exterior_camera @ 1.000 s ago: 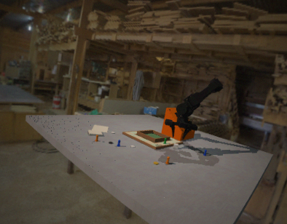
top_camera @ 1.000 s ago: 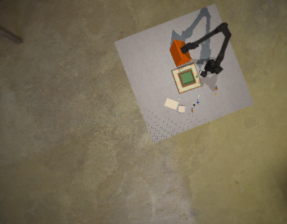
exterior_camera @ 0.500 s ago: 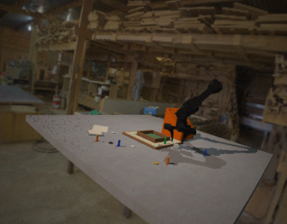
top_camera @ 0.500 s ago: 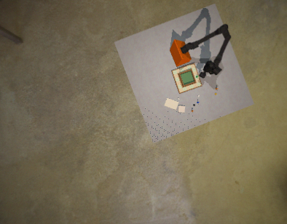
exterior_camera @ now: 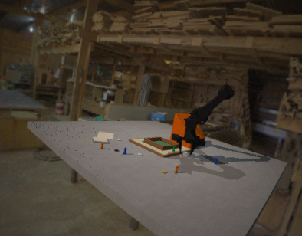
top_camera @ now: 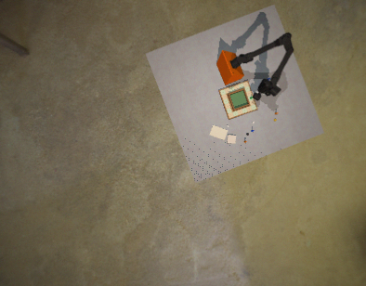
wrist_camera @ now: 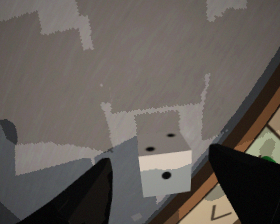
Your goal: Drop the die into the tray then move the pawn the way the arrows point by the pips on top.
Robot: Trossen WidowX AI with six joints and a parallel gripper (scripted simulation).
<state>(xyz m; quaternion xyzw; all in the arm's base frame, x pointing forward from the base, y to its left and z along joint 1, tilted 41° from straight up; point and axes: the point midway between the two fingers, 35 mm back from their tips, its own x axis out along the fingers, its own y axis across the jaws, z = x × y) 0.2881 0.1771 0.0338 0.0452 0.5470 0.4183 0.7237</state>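
The green pawn is 2 cm ahead of my gripper tip, 7 cm to the right of it and 2 cm above it. The rest, counted from my gripper tip: white die: right at my gripper tip.
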